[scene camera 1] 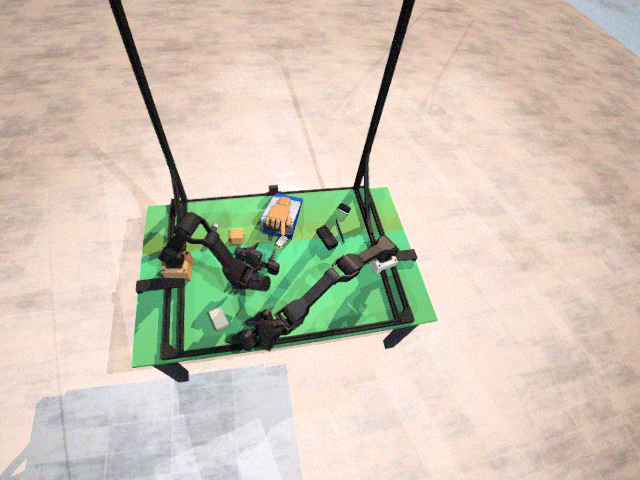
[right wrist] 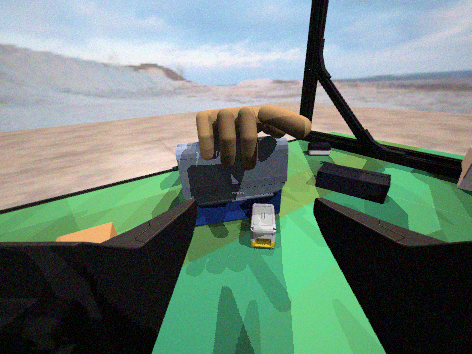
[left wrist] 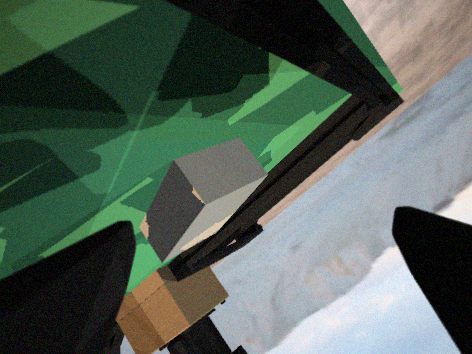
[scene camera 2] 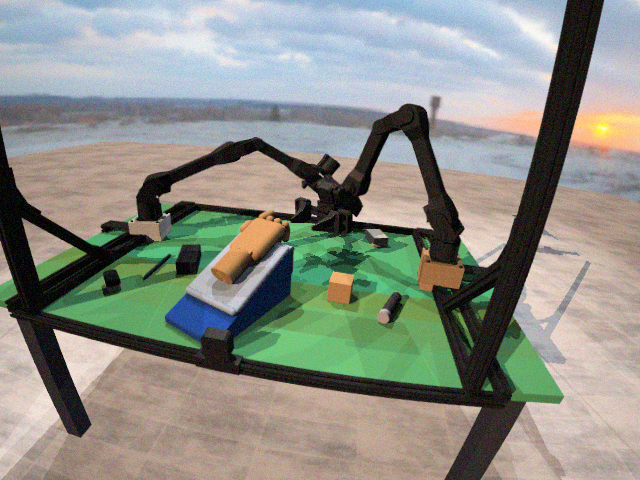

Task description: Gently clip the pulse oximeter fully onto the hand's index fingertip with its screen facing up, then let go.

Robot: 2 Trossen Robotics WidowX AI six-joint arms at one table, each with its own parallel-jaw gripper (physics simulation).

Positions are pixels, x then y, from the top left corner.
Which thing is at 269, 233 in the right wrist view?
A pulse oximeter.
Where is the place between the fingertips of my right gripper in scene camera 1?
At 266, 246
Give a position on an index finger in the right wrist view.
293, 124
